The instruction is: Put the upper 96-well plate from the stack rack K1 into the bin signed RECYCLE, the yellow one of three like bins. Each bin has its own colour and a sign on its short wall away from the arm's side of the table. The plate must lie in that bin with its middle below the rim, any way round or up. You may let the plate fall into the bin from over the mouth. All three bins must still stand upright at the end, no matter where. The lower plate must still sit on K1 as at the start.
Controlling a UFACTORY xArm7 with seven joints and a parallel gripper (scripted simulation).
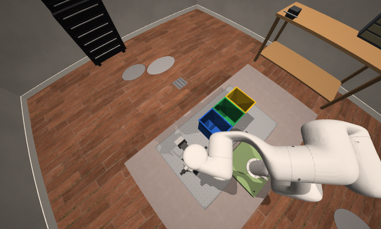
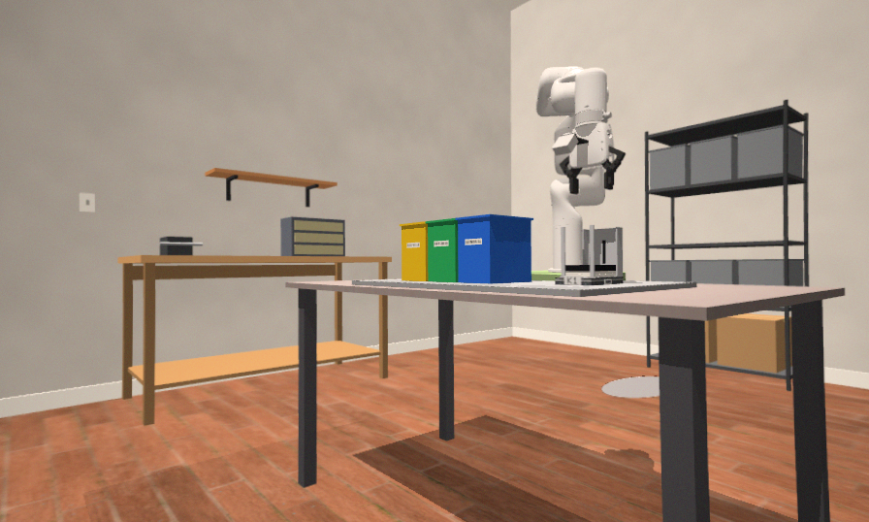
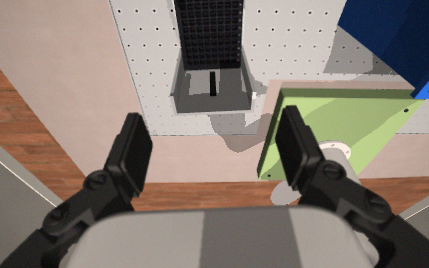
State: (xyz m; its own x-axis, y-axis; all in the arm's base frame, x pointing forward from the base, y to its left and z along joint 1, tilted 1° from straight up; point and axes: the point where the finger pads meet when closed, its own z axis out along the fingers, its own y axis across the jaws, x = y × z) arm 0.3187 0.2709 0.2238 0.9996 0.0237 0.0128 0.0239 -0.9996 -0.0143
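Now: hand 200 mm above the black 96-well plate. From my hand the other things lie so: green bin (60 mm ahead, 390 mm to the right, 150 mm below); then white plate (210 mm below); then blue bin (70 mm ahead, 260 mm to the right, 150 mm below).
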